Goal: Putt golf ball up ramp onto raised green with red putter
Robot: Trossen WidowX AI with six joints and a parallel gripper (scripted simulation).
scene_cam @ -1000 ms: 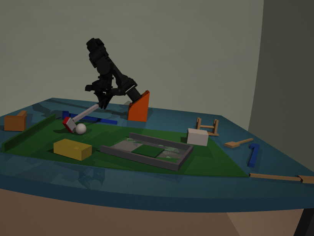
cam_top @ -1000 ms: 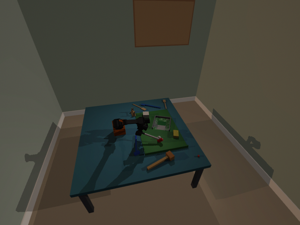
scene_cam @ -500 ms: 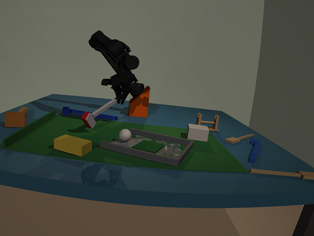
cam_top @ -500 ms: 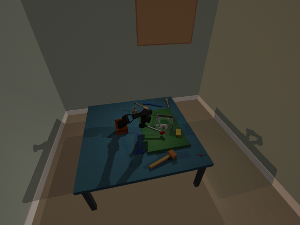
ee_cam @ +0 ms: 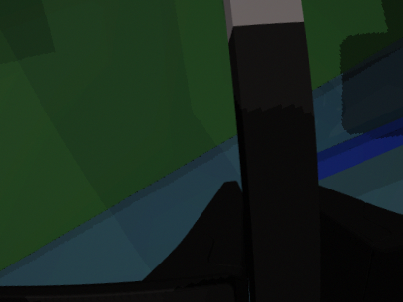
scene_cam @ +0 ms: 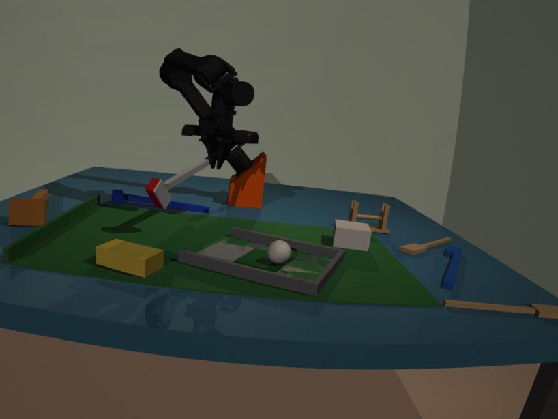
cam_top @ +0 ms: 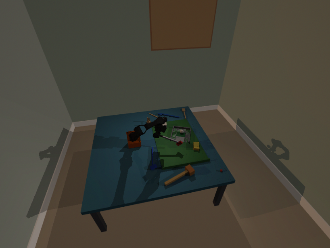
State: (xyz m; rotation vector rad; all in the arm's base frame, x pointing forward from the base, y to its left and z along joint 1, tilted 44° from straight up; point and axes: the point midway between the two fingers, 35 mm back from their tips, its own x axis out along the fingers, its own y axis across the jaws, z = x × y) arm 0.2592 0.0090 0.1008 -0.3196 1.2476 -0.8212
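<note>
Right now my gripper tip is 11 cm short of the red putter and 4 cm to the left of it. From my gripper tip the other things lie so: white golf ball 30 cm ahead, 15 cm to the left, 10 cm below; then green mat 22 cm ahead, 6 cm to the left, 13 cm below; then grey frame 28 cm ahead, 16 cm to the left, 12 cm below.
</note>
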